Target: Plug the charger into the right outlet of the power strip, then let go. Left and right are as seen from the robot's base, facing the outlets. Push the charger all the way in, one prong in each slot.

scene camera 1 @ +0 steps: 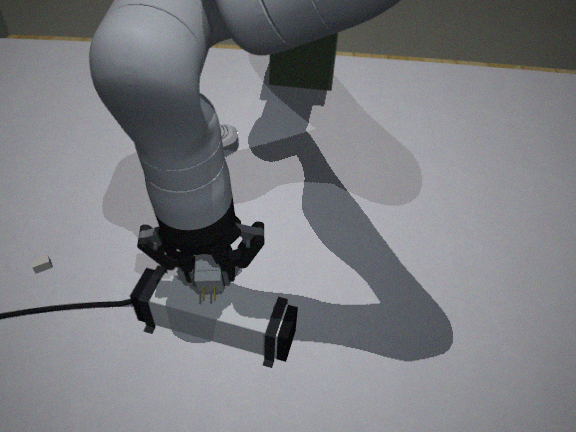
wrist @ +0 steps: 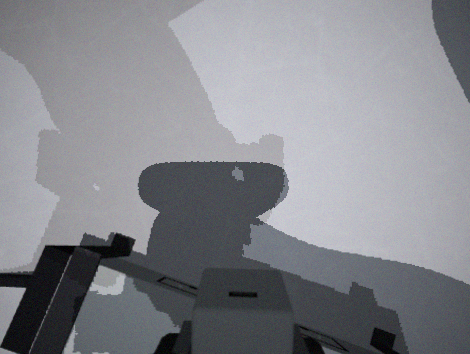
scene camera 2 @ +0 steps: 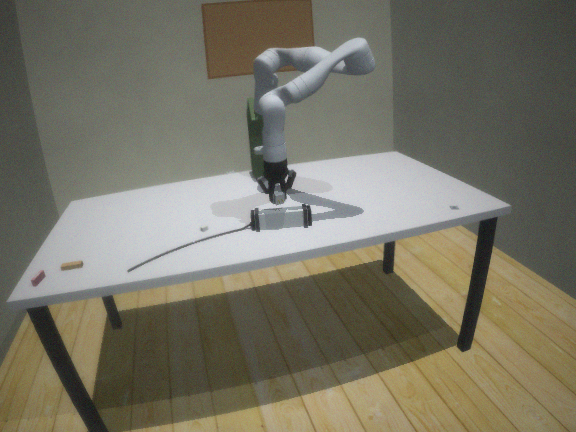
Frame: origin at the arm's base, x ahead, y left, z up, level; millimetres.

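Seen in the pictures: gripper, fingertip midpoint: (scene camera 1: 212,279) (wrist: 239,348) (scene camera 2: 278,201).
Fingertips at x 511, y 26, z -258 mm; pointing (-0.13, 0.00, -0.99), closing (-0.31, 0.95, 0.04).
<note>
A point is followed by its place in that frame.
My gripper (scene camera 1: 208,278) @(x 511, y 26, z -258 mm) (scene camera 2: 278,198) @(x 511, y 26, z -258 mm) (wrist: 241,345) @(x 511, y 26, z -258 mm) is shut on the charger (scene camera 1: 207,263) @(x 517, y 26, z -219 mm) (scene camera 2: 279,193) @(x 528, y 31, z -222 mm) (wrist: 242,325) @(x 496, y 19, z -213 mm), a grey block. In scene camera 1 its two gold prongs point down towards the power strip and show against the strip's top. The power strip (scene camera 1: 240,332) @(x 548, y 73, z -297 mm) (scene camera 2: 287,219) @(x 547, y 51, z -309 mm) (wrist: 145,272) @(x 503, y -27, z -315 mm) is a long light-grey bar with black end pieces. The prongs look outside the strip and close to it; the exact gap cannot be told. In the wrist view, thin dark outlines show on the strip either side of the charger, which hides the prongs. The slots cannot be made out.
A black cable (scene camera 1: 65,306) @(x 562, y -167, z -332 mm) (scene camera 2: 190,245) @(x 621, y -270, z -336 mm) runs from the strip's end. A small pale block (scene camera 1: 42,263) @(x 513, y -232, z -325 mm) (scene camera 2: 204,228) @(x 519, y -235, z -329 mm) lies beyond it. Orange (scene camera 2: 71,265) @(x 733, y -659, z -326 mm) and red (scene camera 2: 38,278) @(x 811, y -746, z -324 mm) blocks lie near the table's corner. A green post (scene camera 1: 302,65) @(x -50, y -6, z -287 mm) (scene camera 2: 255,140) @(x -42, y -52, z -158 mm) stands behind the arm.
</note>
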